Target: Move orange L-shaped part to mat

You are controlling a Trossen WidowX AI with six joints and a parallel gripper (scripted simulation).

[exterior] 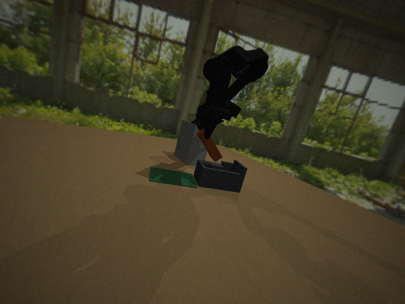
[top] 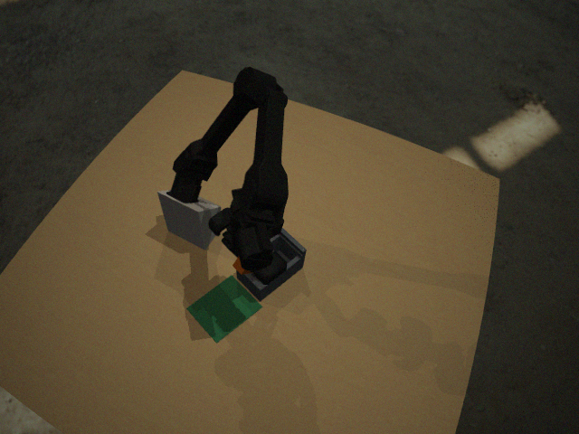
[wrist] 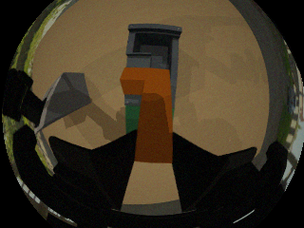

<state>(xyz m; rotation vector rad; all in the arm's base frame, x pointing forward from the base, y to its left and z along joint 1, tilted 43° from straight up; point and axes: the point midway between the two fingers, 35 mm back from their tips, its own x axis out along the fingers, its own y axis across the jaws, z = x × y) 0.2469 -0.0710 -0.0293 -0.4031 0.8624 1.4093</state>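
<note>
My gripper tip is 30 mm past the green mat, 70 mm to the left of it and 170 mm above it. From my gripper tip the other things lie so: orange L-shaped part 10 mm behind, 30 mm to the left, 30 mm below; tray 10 mm ahead, 80 mm to the left, 170 mm below.
</note>
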